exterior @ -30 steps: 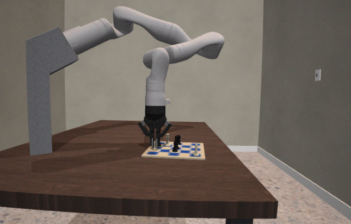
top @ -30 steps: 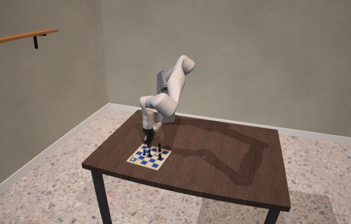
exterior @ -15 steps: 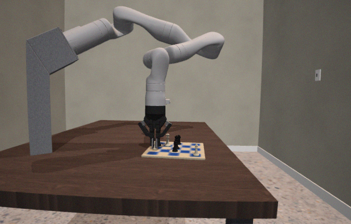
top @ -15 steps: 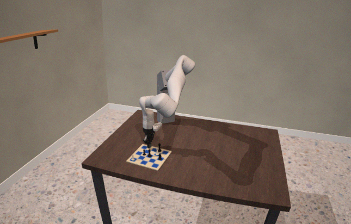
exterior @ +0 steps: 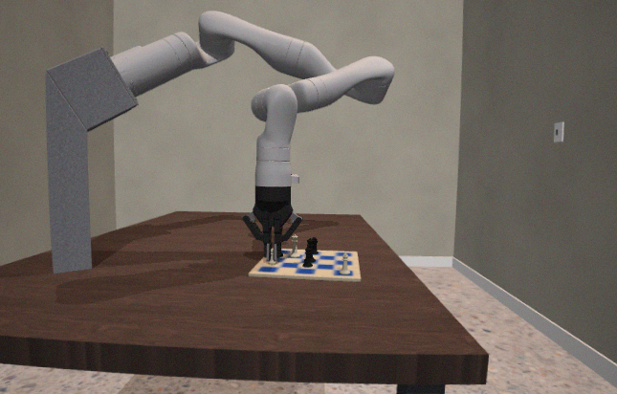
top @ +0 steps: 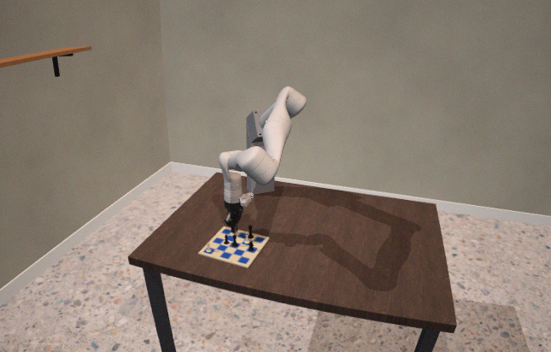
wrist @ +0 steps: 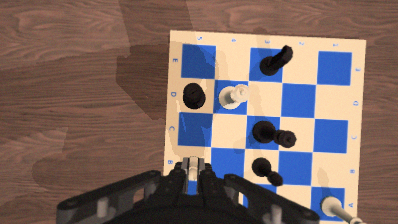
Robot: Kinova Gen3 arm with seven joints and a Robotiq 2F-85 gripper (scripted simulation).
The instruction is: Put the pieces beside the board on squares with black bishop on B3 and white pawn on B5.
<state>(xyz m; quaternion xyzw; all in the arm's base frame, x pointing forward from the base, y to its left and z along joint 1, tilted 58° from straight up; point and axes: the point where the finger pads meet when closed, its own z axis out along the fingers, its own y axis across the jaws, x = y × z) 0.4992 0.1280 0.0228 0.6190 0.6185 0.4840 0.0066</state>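
My gripper is now 1 cm above the white pawn. Round my hand: black chess piece: 7 cm to the left, 2 cm behind; white queen: 8 cm to the left, 1 cm ahead; chessboard: 6 cm to the left, 6 cm ahead, 3 cm below.
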